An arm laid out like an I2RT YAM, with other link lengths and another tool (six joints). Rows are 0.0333 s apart.
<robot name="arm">
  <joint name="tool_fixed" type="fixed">
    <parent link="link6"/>
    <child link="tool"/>
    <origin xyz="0.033 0.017 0.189" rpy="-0.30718 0 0.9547"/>
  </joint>
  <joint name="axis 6" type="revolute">
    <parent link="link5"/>
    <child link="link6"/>
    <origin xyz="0 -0.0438 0.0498" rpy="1.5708 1.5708 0"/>
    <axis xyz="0 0 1"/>
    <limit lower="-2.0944" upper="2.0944"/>
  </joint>
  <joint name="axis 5" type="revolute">
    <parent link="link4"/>
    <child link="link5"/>
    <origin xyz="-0.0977 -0.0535 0.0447" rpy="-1.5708 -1.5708 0"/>
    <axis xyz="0 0 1"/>
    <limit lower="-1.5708" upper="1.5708"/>
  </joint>
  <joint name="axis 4" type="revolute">
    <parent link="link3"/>
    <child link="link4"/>
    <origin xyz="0.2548 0.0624 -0.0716" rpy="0 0 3.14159"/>
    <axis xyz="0 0 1"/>
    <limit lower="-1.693" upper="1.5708"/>
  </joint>
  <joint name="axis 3" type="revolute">
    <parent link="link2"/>
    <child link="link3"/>
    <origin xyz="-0.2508 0 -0.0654" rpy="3.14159 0 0"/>
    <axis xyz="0 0 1"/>
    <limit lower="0" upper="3.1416"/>
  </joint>
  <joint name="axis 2" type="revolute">
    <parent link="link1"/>
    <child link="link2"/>
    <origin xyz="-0.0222 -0.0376 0.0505" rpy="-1.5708 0 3.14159"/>
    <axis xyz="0 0 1"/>
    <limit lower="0" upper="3.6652"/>
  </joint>
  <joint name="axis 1" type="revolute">
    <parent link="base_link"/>
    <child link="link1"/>
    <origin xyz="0 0 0.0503" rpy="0 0 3.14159"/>
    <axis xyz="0 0 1"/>
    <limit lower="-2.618" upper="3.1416"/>
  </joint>
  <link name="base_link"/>
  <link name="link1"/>
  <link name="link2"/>
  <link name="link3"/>
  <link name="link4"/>
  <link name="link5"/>
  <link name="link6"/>
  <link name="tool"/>
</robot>
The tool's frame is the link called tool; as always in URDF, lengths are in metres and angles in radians.
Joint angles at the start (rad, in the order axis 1, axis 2, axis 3, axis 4, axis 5, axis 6):
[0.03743 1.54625 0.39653 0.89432 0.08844 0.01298]
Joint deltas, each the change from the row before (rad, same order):
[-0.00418 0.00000 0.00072 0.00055 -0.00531 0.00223]
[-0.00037 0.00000 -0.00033 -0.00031 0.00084 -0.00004]
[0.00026 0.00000 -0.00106 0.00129 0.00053 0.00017]
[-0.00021 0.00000 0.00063 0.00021 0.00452 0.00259]
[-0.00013 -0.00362 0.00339 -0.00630 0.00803 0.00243]
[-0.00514 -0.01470 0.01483 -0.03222 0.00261 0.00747]
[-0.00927 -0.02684 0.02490 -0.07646 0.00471 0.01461]
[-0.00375 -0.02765 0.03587 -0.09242 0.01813 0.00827]
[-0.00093 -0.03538 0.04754 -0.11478 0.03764 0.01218]
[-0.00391 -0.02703 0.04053 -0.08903 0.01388 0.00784]
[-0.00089 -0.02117 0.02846 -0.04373 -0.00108 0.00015]
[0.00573 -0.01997 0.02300 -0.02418 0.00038 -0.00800]
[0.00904 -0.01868 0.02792 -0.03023 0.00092 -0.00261]
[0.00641 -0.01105 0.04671 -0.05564 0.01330 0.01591]
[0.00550 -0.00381 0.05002 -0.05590 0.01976 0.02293]
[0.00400 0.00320 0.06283 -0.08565 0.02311 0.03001]
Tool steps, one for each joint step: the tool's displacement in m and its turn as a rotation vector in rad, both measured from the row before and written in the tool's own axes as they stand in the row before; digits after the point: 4 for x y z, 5 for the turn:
[0.0011 0.0001 0.0002 0.00168 -0.00138 0.00312]
[0.0002 0.0004 0.0001 -0.00121 0.00059 0.00019]
[-0.0001 0.0002 -0.0001 0.00004 0.00031 0.00023]
[0.0012 0.0004 0.0001 -0.00198 0.00334 0.00391]
[0.0024 -0.0001 0.0001 -0.00400 0.00604 0.00457]
[0.0051 -0.0018 0.0006 -0.00656 0.00194 0.00953]
[0.0055 0.0021 0.0027 -0.02826 -0.00651 0.01318]
[0.0065 0.0006 0.0025 -0.03600 0.00077 0.00662]
[0.0110 0.0000 0.0006 -0.04721 0.01273 0.01241]
[0.0081 -0.0025 -0.0011 -0.02741 0.00193 0.00648]
[0.0066 -0.0089 -0.0048 0.00505 0.00220 0.00225]
[0.0054 -0.0124 -0.0073 0.01869 0.00733 -0.00469]
[0.0045 -0.0134 -0.0075 0.01816 0.00297 -0.00185]
[0.0077 -0.0109 -0.0047 -0.00167 0.00276 0.01588]
[0.0085 -0.0090 -0.0034 -0.00879 0.00486 0.02339]
[0.0069 -0.0044 -0.0006 -0.03132 -0.00234 0.02347]

